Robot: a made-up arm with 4 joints.
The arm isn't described. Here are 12 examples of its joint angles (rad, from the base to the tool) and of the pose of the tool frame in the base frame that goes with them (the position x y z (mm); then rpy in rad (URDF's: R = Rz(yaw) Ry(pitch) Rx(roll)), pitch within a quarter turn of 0, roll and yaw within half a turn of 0).
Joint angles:
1: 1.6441 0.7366 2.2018 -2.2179
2: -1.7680 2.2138 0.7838 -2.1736
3: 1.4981 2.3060 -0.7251 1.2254
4: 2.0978 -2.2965 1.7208 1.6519
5: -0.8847 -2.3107 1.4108 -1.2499
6: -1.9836 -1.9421 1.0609 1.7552
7: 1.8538 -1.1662 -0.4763 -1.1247
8: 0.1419 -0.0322 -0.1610 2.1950
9: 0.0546 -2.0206 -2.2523 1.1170
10: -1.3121 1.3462 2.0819 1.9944
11: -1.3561 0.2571 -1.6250 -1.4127
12: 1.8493 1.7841 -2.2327 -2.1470
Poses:
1: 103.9 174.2 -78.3 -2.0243 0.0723 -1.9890
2: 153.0 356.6 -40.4 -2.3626 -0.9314 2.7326
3: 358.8 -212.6 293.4 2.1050 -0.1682 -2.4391
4: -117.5 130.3 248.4 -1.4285 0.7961 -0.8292
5: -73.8 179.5 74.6 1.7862 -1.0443 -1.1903
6: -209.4 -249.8 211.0 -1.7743 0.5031 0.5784
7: -105.8 371.1 -73.0 1.1351 -0.5937 0.0264
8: 95.5 -359.4 -272.5 0.0683 0.1494 2.3394
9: -14.4 -257.4 -52.1 -1.1782 -0.7730 -0.8578
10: -1.3 304.0 -55.4 1.7047 -0.6160 -1.8901
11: -373.3 -18.3 -404.2 -1.7000 -1.1521 -1.2241
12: 495.8 -196.4 -153.7 -1.4289 -0.4033 2.4441
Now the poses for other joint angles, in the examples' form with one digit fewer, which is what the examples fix.
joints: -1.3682 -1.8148 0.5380 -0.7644
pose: 177 -91 85 1.913 -0.904 -2.661
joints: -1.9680 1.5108 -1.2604 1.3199
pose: -278 327 132 1.552 0.308 0.858
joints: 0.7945 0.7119 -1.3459 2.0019
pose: 237 -313 -20 1.386 0.409 -2.570
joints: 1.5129 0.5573 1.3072 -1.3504
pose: -77 51 33 -0.990 1.156 -0.946
